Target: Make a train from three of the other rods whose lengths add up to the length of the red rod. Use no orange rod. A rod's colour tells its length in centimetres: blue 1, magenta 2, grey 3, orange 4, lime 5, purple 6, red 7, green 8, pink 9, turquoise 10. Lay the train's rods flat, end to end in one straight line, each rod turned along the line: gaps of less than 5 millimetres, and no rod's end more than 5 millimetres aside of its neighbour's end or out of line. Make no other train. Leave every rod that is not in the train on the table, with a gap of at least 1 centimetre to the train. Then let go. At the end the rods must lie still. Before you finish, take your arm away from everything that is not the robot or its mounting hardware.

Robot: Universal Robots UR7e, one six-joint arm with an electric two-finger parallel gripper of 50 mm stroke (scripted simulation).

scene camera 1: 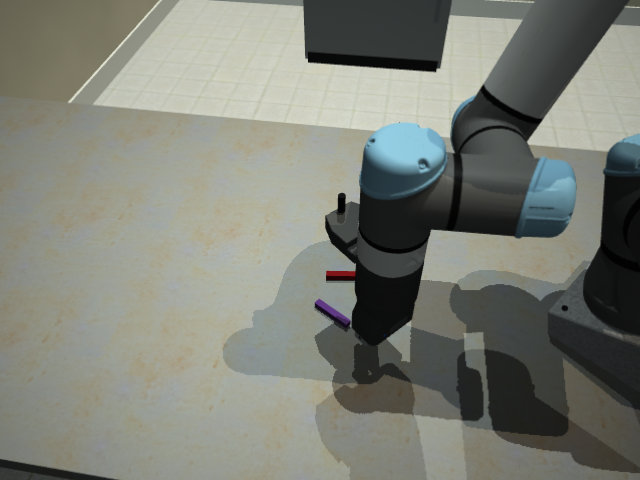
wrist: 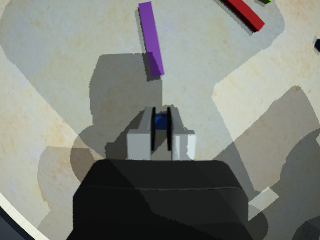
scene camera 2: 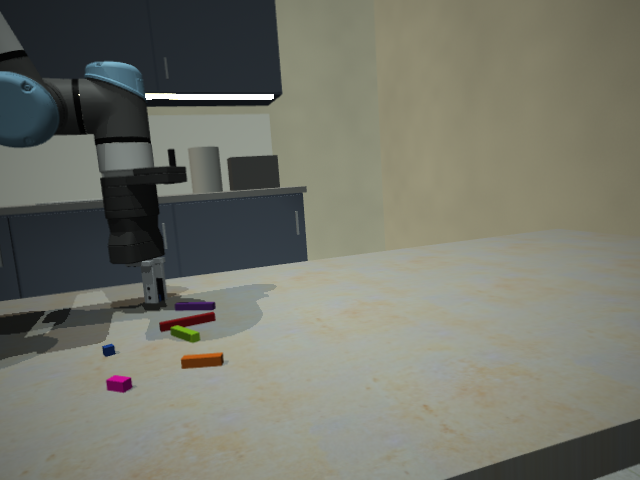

my gripper: scene camera 1 366, 336; wrist; scene camera 2
same spot on my gripper: (scene camera 2: 153, 276) = (wrist: 180, 121)
